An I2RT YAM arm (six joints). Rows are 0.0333 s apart.
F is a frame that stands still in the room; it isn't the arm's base.
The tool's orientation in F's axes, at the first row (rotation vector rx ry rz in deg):
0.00, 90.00, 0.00
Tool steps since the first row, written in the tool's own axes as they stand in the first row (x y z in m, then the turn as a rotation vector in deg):
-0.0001, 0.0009, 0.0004, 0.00, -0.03, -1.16
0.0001, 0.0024, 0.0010, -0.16, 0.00, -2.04
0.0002, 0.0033, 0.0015, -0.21, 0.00, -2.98
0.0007, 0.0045, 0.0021, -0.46, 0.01, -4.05
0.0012, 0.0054, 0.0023, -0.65, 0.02, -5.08
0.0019, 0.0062, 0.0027, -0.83, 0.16, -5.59
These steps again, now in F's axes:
0.0004, 0.0009, 0.0001, -1.16, -0.03, 0.00
0.0010, 0.0024, -0.0001, -2.04, 0.00, 0.16
0.0015, 0.0033, -0.0002, -2.98, 0.00, 0.21
0.0021, 0.0045, -0.0007, -4.05, 0.01, 0.46
0.0023, 0.0054, -0.0012, -5.08, 0.02, 0.65
0.0027, 0.0062, -0.0019, -5.59, 0.16, 0.83

